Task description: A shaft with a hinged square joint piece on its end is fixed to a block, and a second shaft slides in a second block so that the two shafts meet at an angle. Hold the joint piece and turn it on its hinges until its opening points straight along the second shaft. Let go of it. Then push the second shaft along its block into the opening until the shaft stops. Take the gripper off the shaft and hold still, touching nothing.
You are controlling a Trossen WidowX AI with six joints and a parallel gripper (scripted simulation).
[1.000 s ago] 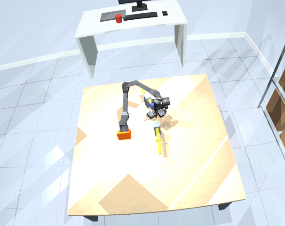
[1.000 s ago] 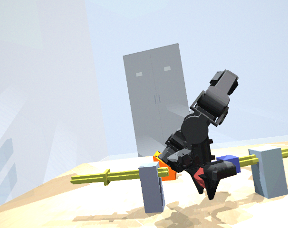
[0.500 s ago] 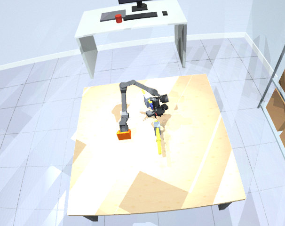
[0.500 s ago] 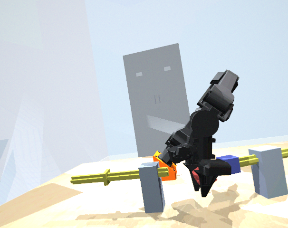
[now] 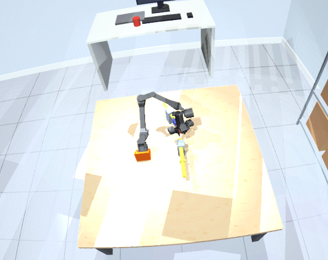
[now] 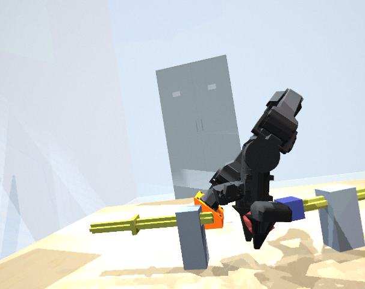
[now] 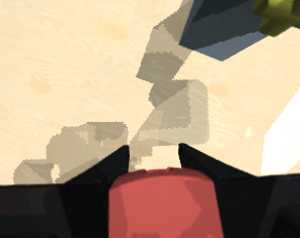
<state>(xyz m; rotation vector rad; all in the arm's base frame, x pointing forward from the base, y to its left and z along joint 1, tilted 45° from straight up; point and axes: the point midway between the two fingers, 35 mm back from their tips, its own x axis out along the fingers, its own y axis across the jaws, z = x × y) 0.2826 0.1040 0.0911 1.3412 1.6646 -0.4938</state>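
The red joint piece is 1 cm behind my gripper tip, 2 cm to the left of it and 5 cm above it.
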